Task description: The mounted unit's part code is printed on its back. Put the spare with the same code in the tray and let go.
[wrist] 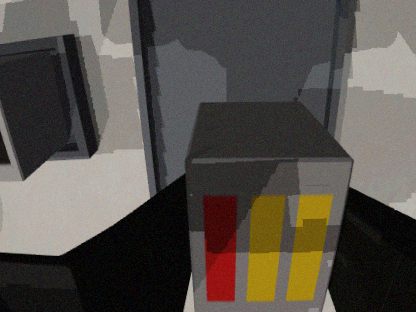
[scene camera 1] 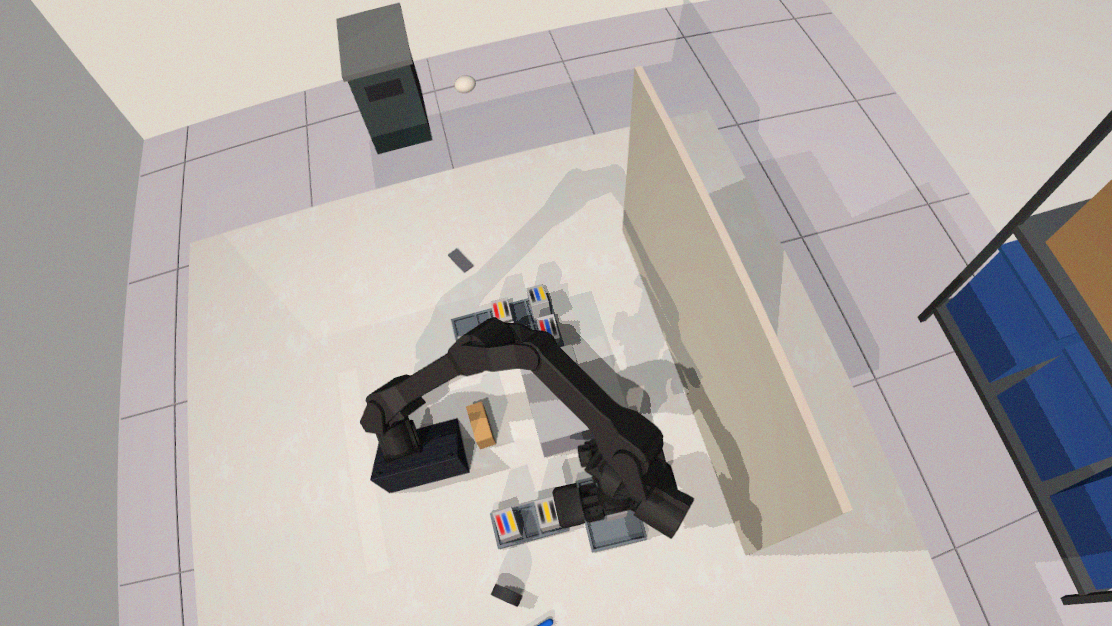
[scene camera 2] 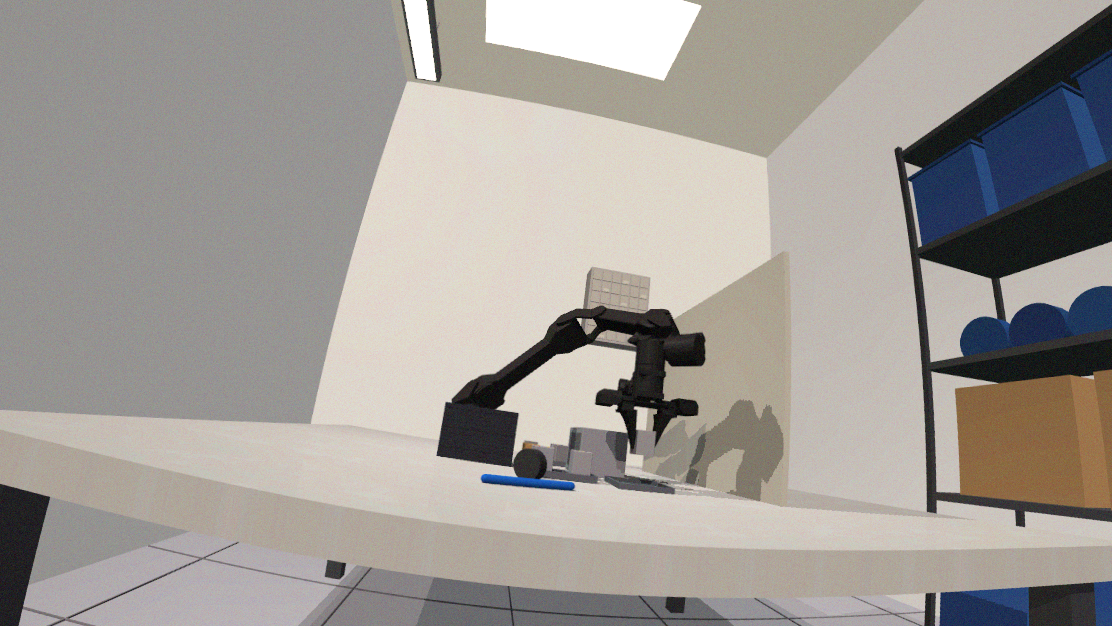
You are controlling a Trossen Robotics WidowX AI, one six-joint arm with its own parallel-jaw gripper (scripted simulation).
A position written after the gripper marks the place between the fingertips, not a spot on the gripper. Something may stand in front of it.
Observation:
The gripper [scene camera 2: 642, 449] holds a grey spare block [wrist: 267, 185]. Also in view: a blue pen [scene camera 2: 486, 478], a black cylinder [scene camera 2: 529, 463], a brown block [scene camera 1: 478, 417] and a grey tray [scene camera 1: 602, 534].
The gripper also shows in the wrist view [wrist: 251, 184] and in scene camera 1 [scene camera 1: 613, 504]. The grey tray shows as well in the wrist view [wrist: 181, 61]. The wrist view misses the blue pen: it is out of frame. The wrist view does not show the black cylinder: it is out of frame.

